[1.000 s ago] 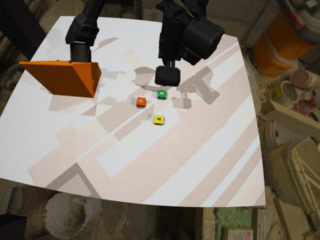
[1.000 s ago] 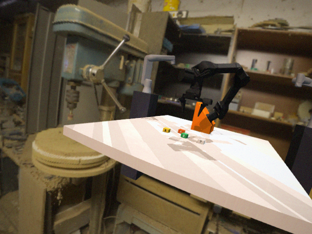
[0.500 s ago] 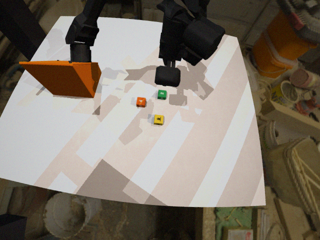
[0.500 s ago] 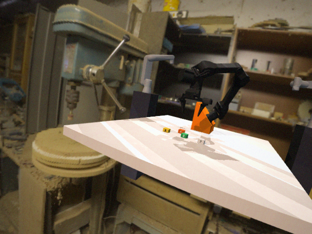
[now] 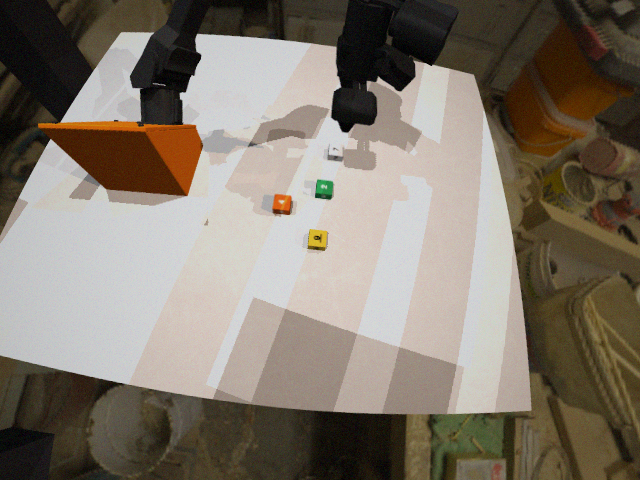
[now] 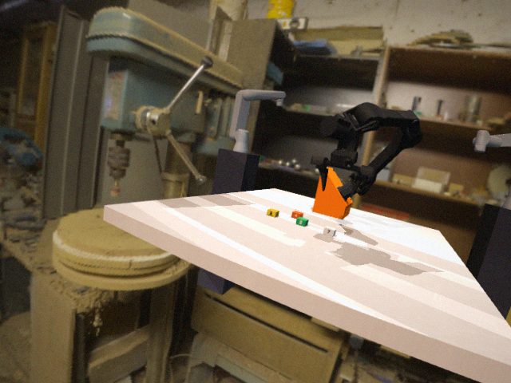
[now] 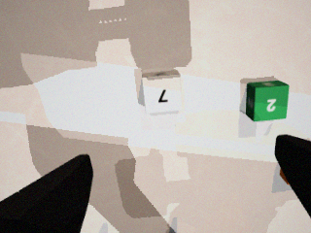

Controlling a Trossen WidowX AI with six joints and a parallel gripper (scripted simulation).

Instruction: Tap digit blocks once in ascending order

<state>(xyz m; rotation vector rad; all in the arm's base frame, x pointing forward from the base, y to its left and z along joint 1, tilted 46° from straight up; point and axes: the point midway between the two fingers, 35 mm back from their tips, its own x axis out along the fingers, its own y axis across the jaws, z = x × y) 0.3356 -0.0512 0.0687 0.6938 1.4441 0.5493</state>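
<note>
My gripper tip is now 3 cm past the green block, 9 cm to the left of it and 11 cm above it. From my gripper tip the other things lie so: yellow block: 4 cm behind, 20 cm to the right, 11 cm below; then orange block: 11 cm behind, 13 cm to the right, 11 cm below; then grey-white block: 1 cm to the left, 11 cm below.
</note>
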